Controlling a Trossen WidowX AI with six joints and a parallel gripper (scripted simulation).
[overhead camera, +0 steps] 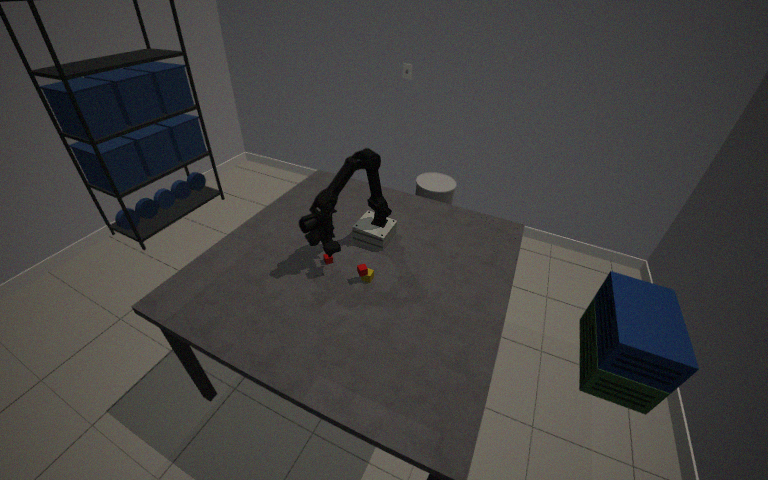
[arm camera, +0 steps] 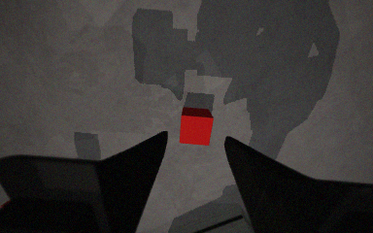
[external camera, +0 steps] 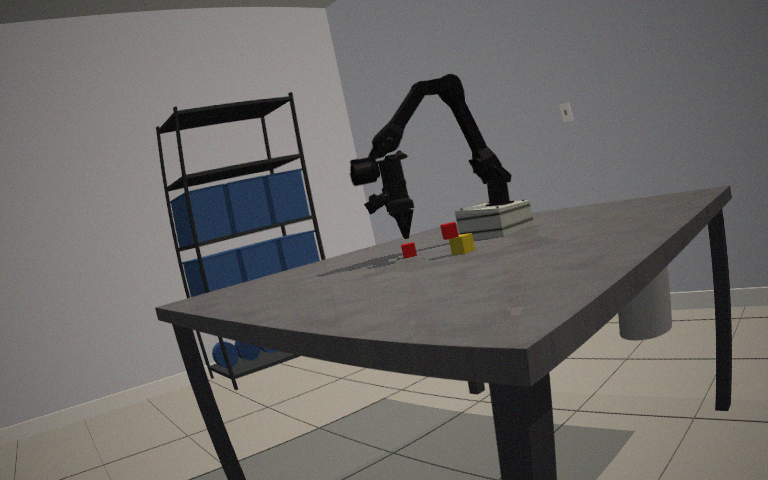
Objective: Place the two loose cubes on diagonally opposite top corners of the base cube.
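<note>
My gripper tip is 50 mm short of the red cube, 180 mm to the right of it and 10 mm below it. Round my gripper tip: yellow cube (40 mm ahead, 200 mm to the left, 30 mm below).
</note>
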